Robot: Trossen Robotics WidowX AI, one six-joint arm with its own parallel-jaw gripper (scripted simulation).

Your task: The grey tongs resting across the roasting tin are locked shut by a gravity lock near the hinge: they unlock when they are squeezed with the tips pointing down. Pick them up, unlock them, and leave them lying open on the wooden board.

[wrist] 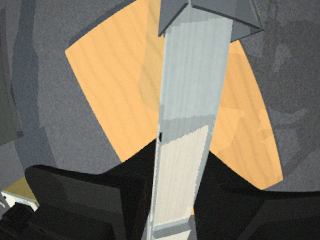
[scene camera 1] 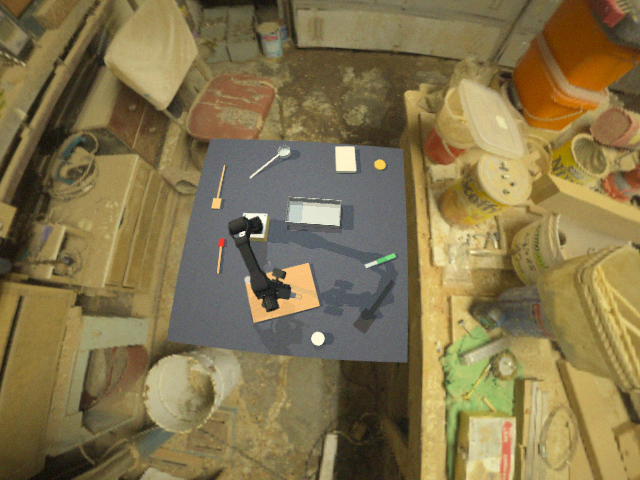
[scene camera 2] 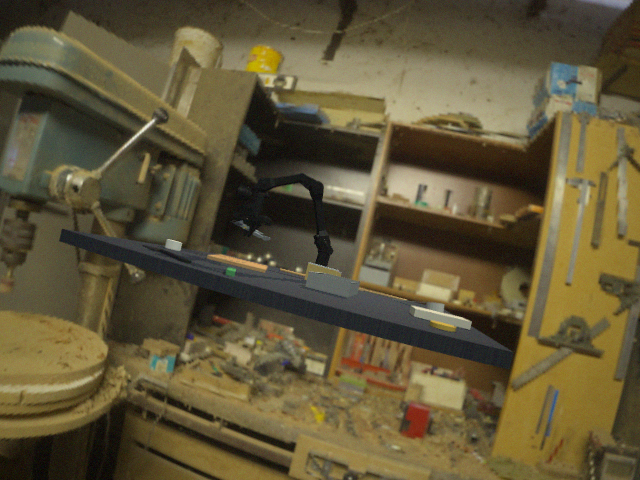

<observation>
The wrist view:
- my gripper: 177,142
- wooden board: 118,64
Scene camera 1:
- wooden board: 300,279
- grey roasting tin: 311,212
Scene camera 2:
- grey roasting tin: 328,283
</observation>
